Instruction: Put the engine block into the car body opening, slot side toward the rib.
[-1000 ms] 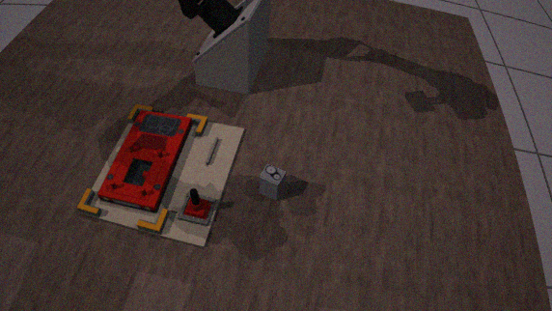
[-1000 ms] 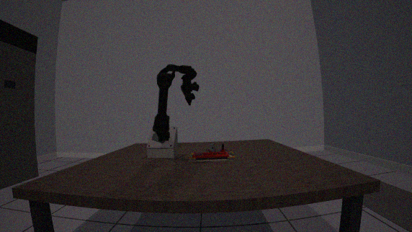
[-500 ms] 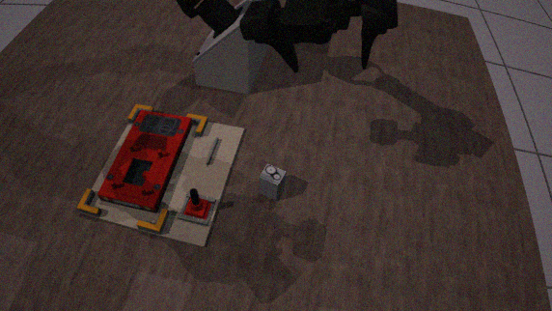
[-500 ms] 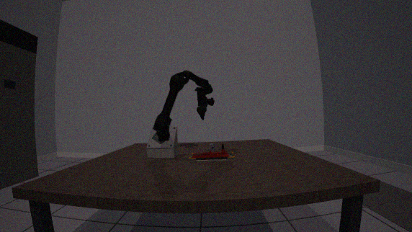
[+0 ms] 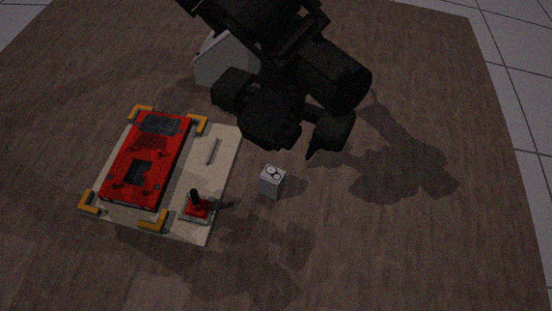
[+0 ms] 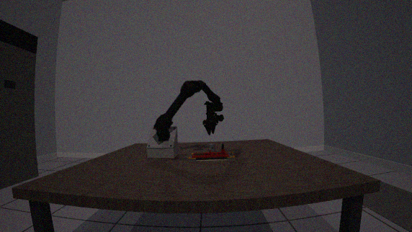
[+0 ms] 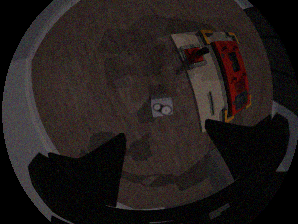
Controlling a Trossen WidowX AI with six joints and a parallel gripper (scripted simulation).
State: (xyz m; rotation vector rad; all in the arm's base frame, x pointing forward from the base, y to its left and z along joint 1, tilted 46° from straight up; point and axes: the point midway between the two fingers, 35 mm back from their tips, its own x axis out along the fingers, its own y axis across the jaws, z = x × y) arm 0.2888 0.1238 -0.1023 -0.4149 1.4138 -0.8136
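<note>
Right now the grey engine block is 1 cm ahead of my gripper tip, 1 cm to the right of it and 9 cm below it. Also, from my gripper tip: black upright peg: 7 cm ahead, 11 cm to the right, 8 cm below.
</note>
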